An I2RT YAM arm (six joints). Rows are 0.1 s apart.
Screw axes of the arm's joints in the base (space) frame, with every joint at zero. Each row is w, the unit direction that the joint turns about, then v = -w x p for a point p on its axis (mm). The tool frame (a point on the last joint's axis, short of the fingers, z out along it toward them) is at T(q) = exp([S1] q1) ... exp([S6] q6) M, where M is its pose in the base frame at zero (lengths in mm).
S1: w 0 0 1 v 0 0 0
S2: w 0 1 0 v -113.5 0 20
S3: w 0 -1 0 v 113.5 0 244
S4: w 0 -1 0 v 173.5 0 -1
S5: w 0 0 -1 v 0 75 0
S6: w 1 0 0 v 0 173.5 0
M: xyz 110.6 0 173.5 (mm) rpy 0 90 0 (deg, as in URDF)
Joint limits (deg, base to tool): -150..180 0..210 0..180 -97..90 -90..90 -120..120
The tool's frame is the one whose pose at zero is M.
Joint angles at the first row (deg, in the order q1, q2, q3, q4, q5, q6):
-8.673 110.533 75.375 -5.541 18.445 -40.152
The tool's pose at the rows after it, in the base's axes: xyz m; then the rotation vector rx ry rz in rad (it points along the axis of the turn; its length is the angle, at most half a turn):
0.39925, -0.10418, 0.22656, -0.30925, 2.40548, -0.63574
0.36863, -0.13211, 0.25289, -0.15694, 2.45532, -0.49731
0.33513, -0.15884, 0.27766, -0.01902, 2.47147, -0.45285
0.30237, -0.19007, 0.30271, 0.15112, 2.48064, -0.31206
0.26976, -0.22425, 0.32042, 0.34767, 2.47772, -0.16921
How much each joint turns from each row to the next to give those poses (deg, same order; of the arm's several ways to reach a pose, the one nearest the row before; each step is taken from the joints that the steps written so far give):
-4.919 -4.823 1.789 -10.736 -6.383 6.876
-5.611 -5.067 0.798 -8.757 -6.405 4.569
-5.940 -4.831 0.396 -6.146 -3.403 1.831
-7.543 -2.216 3.983 -8.768 -7.601 3.046
-8.331 0.304 5.183 -8.519 -7.372 2.833

